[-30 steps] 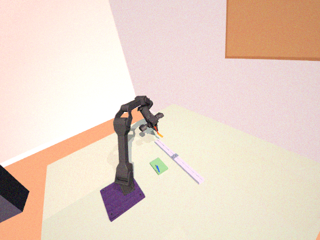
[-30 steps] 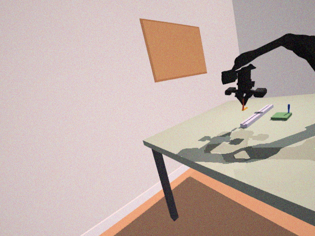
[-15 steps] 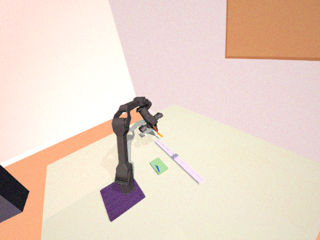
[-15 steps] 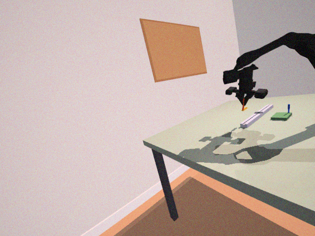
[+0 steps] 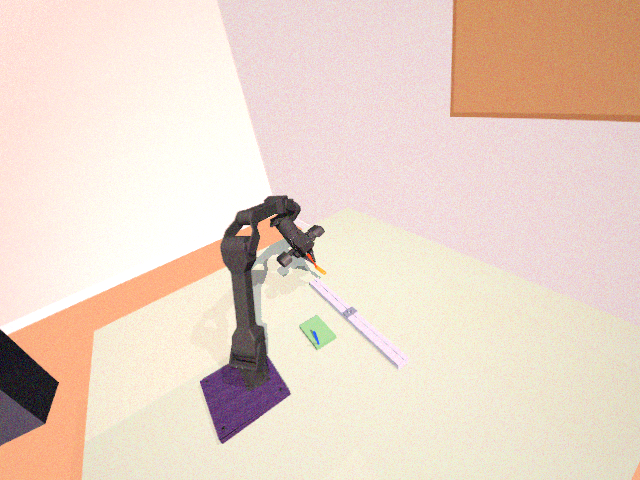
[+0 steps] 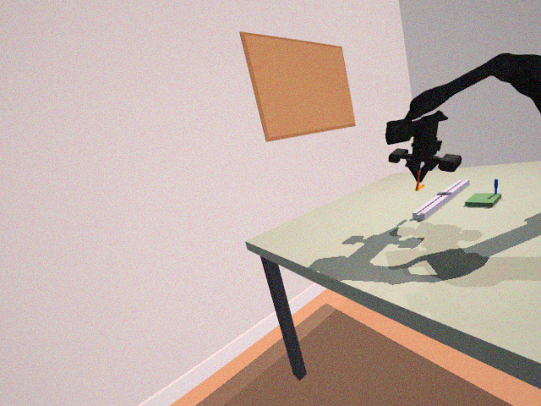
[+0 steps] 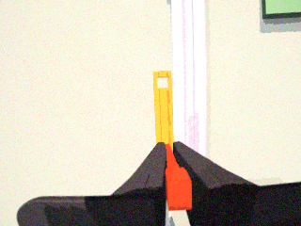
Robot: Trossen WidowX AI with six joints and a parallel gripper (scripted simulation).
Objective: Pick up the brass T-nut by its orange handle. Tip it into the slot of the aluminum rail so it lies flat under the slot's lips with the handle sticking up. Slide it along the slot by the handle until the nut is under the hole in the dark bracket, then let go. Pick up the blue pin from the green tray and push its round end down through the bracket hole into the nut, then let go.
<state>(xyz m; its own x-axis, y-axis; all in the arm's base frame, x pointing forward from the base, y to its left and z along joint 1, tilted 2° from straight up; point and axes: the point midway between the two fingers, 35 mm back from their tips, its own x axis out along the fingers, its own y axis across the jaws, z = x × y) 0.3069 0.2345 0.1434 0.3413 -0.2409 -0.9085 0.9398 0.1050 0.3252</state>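
My gripper tip is 20 mm to the left of the brass T-nut. Round my gripper tip: aluminum rail 190 mm to the right, 100 mm below, 10 mm ahead; green tray 200 mm to the right, 120 mm behind, 110 mm below; blue pin 230 mm to the right, 130 mm behind, 90 mm below.
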